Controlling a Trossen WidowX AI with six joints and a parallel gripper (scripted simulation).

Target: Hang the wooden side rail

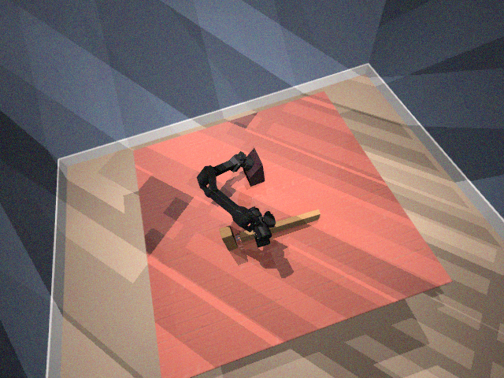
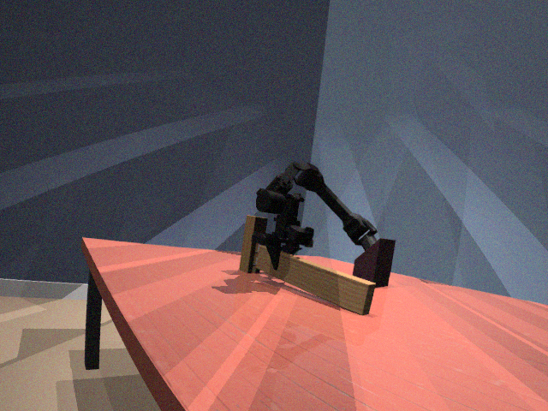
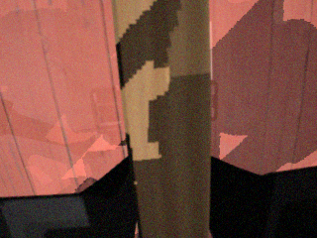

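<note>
Now: gripper tip 2 cm past the headboard post, 14 cm to the left of it and 4 cm below it.
</note>
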